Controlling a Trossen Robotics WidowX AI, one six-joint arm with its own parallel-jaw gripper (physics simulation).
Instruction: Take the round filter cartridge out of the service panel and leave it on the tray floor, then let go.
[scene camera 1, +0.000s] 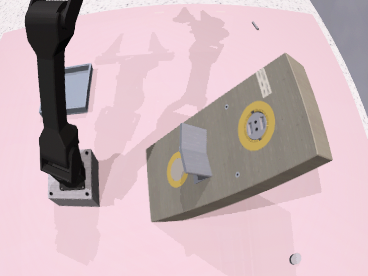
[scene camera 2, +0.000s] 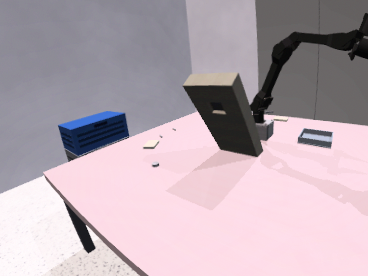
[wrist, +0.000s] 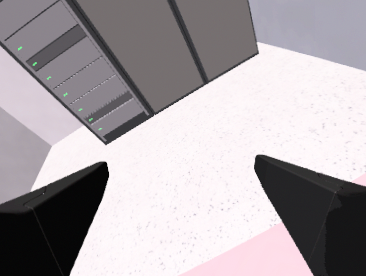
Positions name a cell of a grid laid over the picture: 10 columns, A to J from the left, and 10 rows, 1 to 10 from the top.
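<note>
There is a grey tray (scene camera 1: C3) here in the scene. As for my gripper (wrist: E6), it is open, and it holds nothing.
</note>
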